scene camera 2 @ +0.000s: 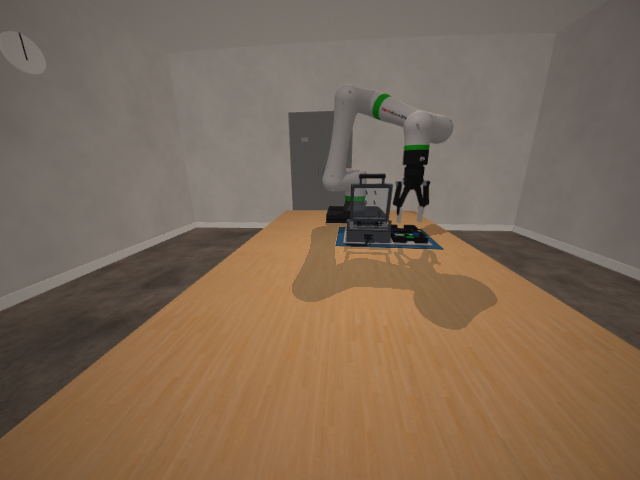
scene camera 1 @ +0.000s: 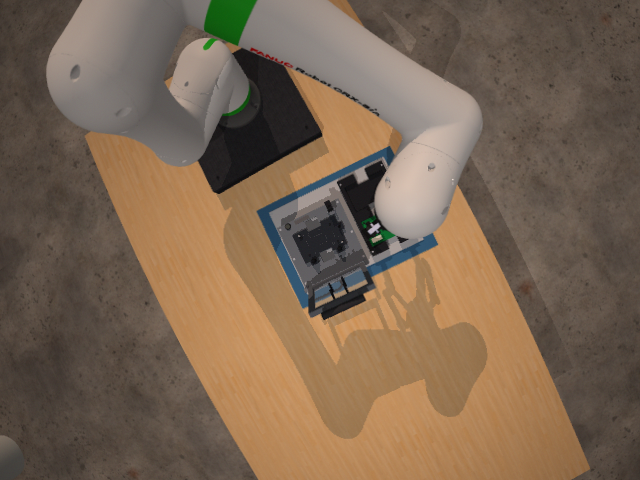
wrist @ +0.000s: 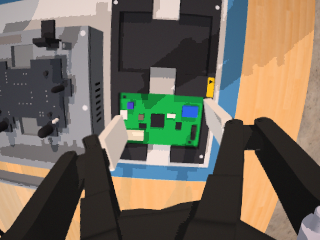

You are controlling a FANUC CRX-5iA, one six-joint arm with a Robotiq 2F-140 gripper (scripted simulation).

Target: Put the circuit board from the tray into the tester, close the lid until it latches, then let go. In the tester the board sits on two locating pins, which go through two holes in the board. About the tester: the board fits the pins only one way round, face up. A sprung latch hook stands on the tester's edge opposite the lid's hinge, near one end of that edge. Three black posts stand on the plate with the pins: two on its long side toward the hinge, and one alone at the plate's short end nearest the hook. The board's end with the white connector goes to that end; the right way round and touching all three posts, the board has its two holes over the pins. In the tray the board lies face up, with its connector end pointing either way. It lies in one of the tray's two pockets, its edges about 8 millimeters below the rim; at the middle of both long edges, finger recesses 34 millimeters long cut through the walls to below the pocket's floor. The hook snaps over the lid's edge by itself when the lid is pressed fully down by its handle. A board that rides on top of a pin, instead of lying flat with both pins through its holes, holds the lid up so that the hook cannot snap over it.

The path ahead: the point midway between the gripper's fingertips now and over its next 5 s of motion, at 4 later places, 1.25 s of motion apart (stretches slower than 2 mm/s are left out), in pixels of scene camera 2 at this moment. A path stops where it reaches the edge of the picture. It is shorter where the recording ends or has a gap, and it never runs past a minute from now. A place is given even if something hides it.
My gripper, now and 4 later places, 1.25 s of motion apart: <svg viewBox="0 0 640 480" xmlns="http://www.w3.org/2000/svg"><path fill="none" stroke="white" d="M408 222L408 223L408 228L407 234L407 236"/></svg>
